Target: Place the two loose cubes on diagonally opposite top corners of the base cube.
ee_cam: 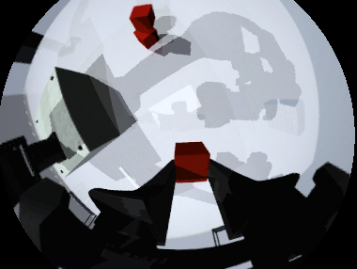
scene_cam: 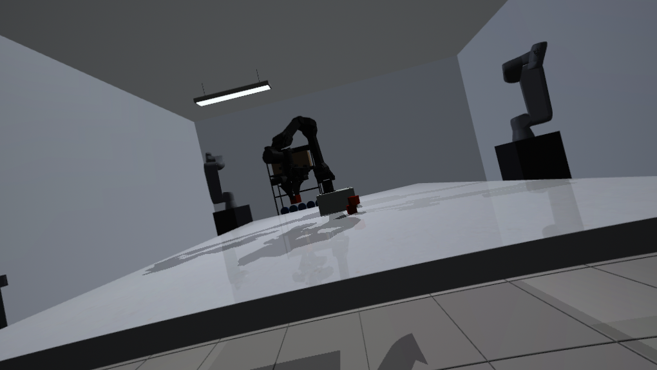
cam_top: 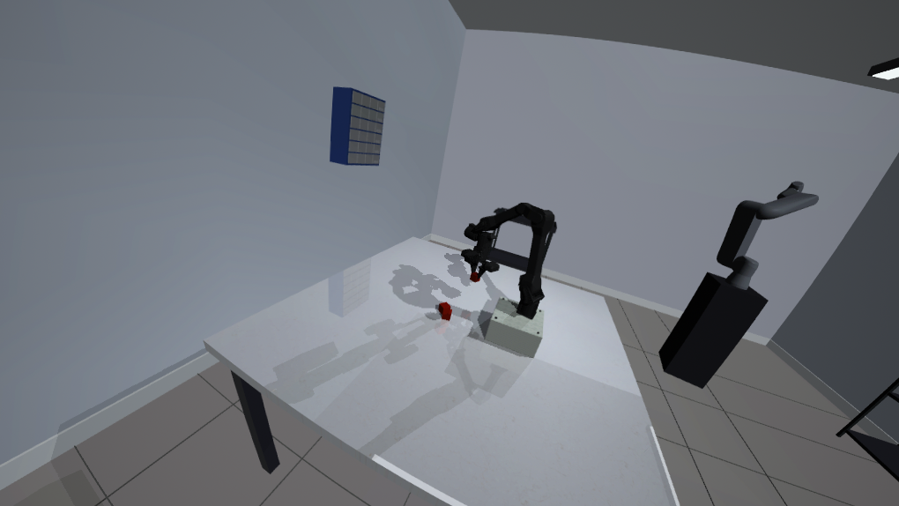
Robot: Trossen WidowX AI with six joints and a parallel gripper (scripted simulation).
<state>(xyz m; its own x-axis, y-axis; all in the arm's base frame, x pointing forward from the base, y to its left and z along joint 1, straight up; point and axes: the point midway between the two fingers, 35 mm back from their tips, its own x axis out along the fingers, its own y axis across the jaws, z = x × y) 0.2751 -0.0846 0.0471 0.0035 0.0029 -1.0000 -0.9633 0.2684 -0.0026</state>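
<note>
Right now my gripper tip is 24 cm to the right of the red cube and 6 cm above it.
</note>
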